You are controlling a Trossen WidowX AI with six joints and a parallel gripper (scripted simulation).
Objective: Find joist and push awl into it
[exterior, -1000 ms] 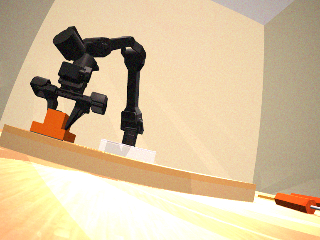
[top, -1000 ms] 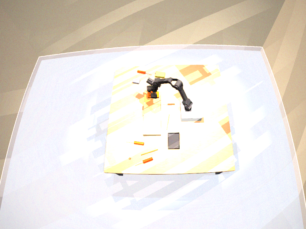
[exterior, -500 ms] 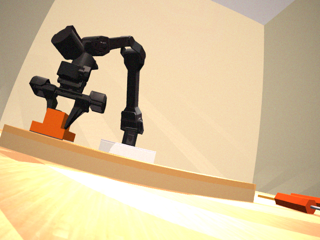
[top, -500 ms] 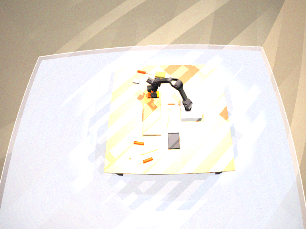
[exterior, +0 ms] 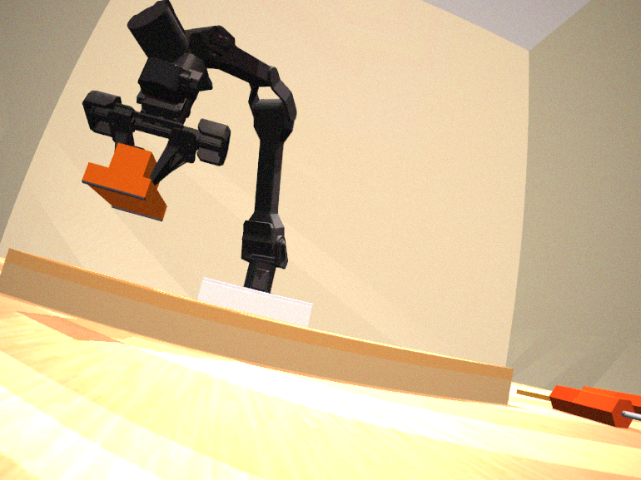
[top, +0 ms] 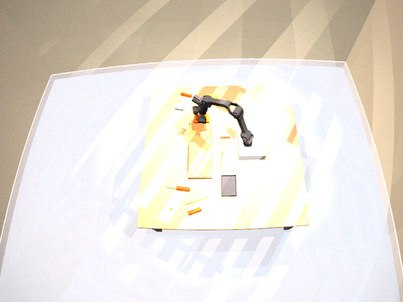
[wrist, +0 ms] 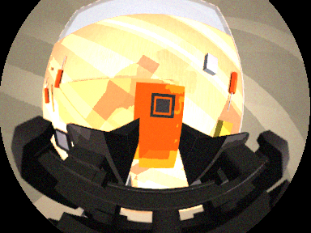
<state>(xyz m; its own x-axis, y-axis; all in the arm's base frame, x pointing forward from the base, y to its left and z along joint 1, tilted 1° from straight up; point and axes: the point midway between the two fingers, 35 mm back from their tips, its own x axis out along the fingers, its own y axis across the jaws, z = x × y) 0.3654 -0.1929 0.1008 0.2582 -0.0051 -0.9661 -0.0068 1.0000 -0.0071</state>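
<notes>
Now: gripper tip 20 mm short of the square indicator and 30 mm below it. From my gripper tip the other things lie so: grey block 200 mm ahead, 200 mm to the right, 140 mm below; yellow block 80 mm behind, 290 mm to the right, 140 mm below; stud finder 10 mm ahead, 20 mm above.
</notes>
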